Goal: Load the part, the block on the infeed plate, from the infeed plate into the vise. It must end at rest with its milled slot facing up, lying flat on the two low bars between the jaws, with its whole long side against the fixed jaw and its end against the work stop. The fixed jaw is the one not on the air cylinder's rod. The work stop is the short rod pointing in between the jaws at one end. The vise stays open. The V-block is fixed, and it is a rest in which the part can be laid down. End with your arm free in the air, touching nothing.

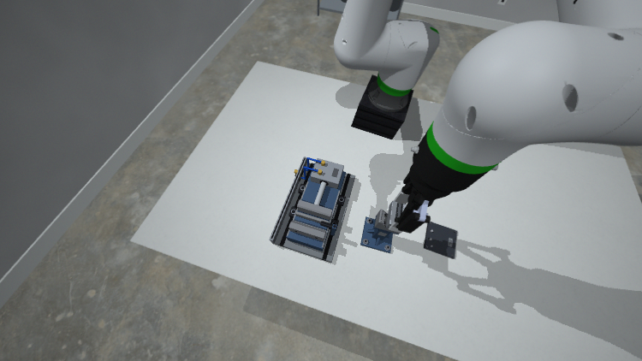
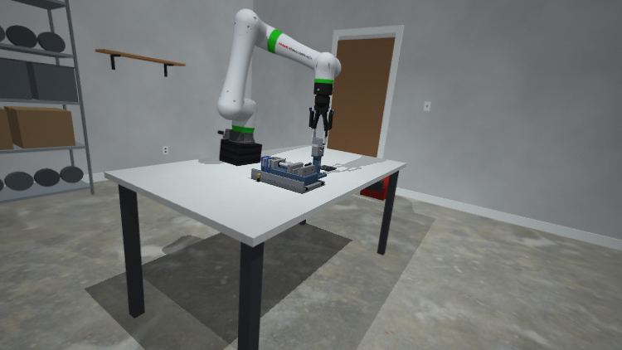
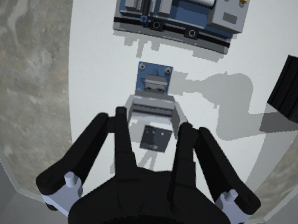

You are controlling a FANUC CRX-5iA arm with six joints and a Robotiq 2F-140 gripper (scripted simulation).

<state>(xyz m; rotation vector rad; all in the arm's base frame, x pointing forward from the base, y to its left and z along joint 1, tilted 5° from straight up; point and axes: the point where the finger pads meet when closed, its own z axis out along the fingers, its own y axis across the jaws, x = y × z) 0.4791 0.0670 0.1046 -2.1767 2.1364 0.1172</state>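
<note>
My gripper is now 2 cm above the part. Also, from my hand: air cylinder rod: 21 cm to the right, 13 cm below, 5 cm behind; vise: 21 cm to the right, 17 cm below, 3 cm behind; air cylinder: 20 cm to the right, 13 cm below, 12 cm behind.
</note>
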